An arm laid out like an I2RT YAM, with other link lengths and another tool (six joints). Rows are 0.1 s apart.
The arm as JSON. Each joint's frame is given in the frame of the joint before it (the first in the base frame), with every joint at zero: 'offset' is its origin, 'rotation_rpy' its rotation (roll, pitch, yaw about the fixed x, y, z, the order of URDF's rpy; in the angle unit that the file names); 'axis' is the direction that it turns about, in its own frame. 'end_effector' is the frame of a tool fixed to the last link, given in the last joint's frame.
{
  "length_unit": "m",
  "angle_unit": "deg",
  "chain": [
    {
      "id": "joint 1",
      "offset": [
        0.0,
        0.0,
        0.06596
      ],
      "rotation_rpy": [
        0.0,
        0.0,
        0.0
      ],
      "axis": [
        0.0,
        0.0,
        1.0
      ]
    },
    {
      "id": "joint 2",
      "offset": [
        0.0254,
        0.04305,
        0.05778
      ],
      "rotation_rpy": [
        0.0,
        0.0,
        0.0
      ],
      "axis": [
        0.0,
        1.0,
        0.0
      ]
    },
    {
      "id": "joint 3",
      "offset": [
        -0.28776,
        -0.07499,
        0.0
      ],
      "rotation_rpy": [
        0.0,
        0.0,
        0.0
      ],
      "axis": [
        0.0,
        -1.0,
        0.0
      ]
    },
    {
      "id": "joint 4",
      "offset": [
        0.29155,
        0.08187,
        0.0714
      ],
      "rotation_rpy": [
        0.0,
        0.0,
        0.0
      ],
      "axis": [
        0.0,
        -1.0,
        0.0
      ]
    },
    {
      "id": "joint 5",
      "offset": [
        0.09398,
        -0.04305,
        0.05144
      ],
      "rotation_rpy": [
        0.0,
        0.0,
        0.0
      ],
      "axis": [
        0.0,
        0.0,
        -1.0
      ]
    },
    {
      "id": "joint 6",
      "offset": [
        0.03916,
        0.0,
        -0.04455
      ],
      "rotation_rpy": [
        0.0,
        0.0,
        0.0
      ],
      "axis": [
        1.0,
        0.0,
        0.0
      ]
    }
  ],
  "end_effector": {
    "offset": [
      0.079,
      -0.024,
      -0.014
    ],
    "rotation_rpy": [
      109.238,
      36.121,
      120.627
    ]
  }
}
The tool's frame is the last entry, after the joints.
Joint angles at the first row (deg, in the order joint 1, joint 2, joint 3, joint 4, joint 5, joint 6):
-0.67, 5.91, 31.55, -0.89, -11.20, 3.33
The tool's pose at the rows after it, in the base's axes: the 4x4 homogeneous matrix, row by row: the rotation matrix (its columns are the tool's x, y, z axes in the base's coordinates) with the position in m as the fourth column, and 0 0 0 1 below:
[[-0.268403, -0.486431, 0.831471, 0.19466], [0.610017, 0.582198, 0.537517, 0.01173], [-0.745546, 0.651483, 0.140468, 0.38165], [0, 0, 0, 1]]
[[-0.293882, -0.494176, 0.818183, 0.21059], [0.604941, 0.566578, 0.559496, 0.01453], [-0.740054, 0.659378, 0.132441, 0.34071], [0, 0, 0, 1]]
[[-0.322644, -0.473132, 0.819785, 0.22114], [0.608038, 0.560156, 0.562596, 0.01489], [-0.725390, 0.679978, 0.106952, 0.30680], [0, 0, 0, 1]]
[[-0.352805, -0.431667, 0.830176, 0.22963], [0.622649, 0.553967, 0.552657, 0.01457], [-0.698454, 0.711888, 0.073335, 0.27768], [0, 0, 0, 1]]
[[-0.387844, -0.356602, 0.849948, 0.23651], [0.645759, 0.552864, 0.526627, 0.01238], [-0.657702, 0.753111, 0.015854, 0.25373], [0, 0, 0, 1]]
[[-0.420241, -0.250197, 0.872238, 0.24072], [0.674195, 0.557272, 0.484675, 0.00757], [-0.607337, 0.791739, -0.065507, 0.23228], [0, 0, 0, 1]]
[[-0.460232, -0.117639, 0.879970, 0.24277], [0.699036, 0.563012, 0.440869, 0.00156], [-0.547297, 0.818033, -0.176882, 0.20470], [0, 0, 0, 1]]
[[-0.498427, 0.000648, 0.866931, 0.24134], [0.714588, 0.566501, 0.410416, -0.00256], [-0.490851, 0.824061, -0.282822, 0.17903], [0, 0, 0, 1]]
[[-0.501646, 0.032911, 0.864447, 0.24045], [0.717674, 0.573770, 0.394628, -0.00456], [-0.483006, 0.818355, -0.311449, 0.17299], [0, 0, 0, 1]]
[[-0.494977, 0.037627, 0.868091, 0.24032], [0.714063, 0.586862, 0.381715, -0.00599], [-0.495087, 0.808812, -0.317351, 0.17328], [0, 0, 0, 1]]
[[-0.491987, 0.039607, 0.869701, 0.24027], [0.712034, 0.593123, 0.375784, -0.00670], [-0.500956, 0.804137, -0.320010, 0.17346], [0, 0, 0, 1]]
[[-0.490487, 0.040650, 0.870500, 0.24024], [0.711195, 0.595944, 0.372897, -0.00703], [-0.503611, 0.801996, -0.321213, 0.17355], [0, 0, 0, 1]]
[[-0.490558, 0.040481, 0.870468, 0.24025], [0.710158, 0.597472, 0.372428, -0.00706], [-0.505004, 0.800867, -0.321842, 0.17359], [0, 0, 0, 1]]
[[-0.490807, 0.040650, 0.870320, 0.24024], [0.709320, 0.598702, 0.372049, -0.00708], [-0.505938, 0.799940, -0.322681, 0.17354], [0, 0, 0, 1]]
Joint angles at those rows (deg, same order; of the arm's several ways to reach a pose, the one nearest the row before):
-0.67, 4.19, 20.08, 10.79, -14.41, 3.77
-0.67, 2.77, 11.88, 17.10, -15.72, 4.67
-0.58, 1.56, 6.37, 19.48, -15.75, 5.06
0.16, 0.89, 2.57, 19.75, -14.18, 5.37
1.04, 0.84, 1.04, 16.71, -11.37, 5.52
1.63, 0.80, 1.04, 10.83, -7.86, 5.58
1.65, 0.80, 1.04, 3.45, -4.91, 5.67
1.65, 0.78, 1.04, -3.46, -2.94, 5.76
1.65, 0.80, 1.04, -5.13, -2.04, 5.34
1.67, 0.80, 1.04, -5.15, -1.43, 4.45
1.65, 0.80, 1.04, -5.15, -1.19, 4.01
1.65, 0.80, 1.04, -5.15, -1.06, 3.81
1.65, 0.80, 1.04, -5.15, -1.06, 3.70
1.65, 0.80, 1.04, -5.17, -1.06, 3.62

